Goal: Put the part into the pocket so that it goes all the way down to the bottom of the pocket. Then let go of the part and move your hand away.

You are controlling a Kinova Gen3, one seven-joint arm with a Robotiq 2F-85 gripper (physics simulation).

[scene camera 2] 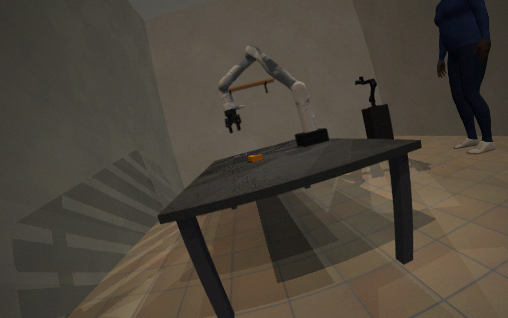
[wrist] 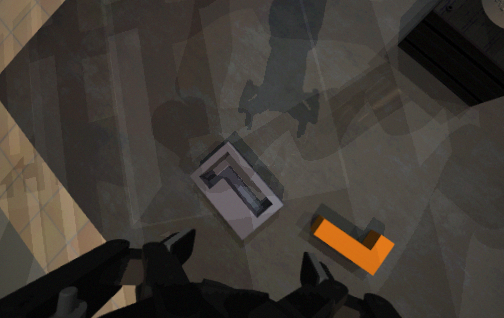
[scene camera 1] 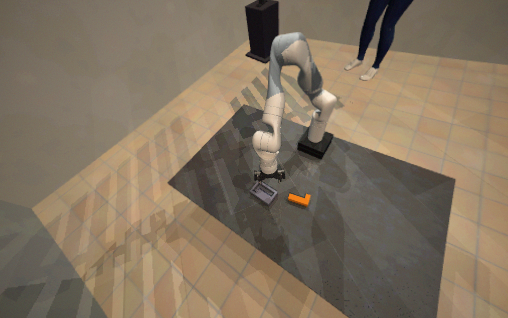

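Pixels of known places: gripper, fingertip midpoint: (scene camera 2: 235,131) (wrist: 246,252) (scene camera 1: 269,182); arm's base, link origin: (scene camera 2: 310,131) (scene camera 1: 314,137).
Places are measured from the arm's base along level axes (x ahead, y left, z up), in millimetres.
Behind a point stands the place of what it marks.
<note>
The orange L-shaped part (scene camera 1: 299,200) {x 393, y 182, z -49 mm} (scene camera 2: 255,158) {x 366, y 223, z -62 mm} (wrist: 348,245) {x 388, y 172, z -49 mm} lies flat on the dark table, apart from the pocket block. The grey block (scene camera 1: 262,196) {x 516, y 16, z -43 mm} (wrist: 232,206) {x 509, y 19, z -43 mm} with the L-shaped pocket lies beside it; in the wrist view the block is left of the part and the pocket is empty. The block is hard to make out in scene camera 2. My gripper (scene camera 1: 269,178) {x 475, y 47, z 117 mm} (scene camera 2: 235,129) {x 475, y 47, z 117 mm} (wrist: 246,252) {x 475, y 47, z 117 mm} is open and empty, pointing down high above the table. In the wrist view the block is ahead of the gap between the fingertips, and the part is beyond the right finger.
The dark table (scene camera 1: 385,215) {x 154, y 540, z -80 mm} (scene camera 2: 350,156) {x -13, y 673, z -79 mm} (wrist: 150,85) {x 528, y -274, z -79 mm} carries the arm's black base (scene camera 1: 315,145) {x 54, y 42, z -1 mm} (scene camera 2: 311,137) {x 16, y 99, z -33 mm} (wrist: 450,60) {x 87, y 20, z -39 mm}, behind the part and the block. A black pedestal (scene camera 1: 262,31) (scene camera 2: 378,121) and a standing person (scene camera 1: 378,32) (scene camera 2: 465,65) are beyond the table.
</note>
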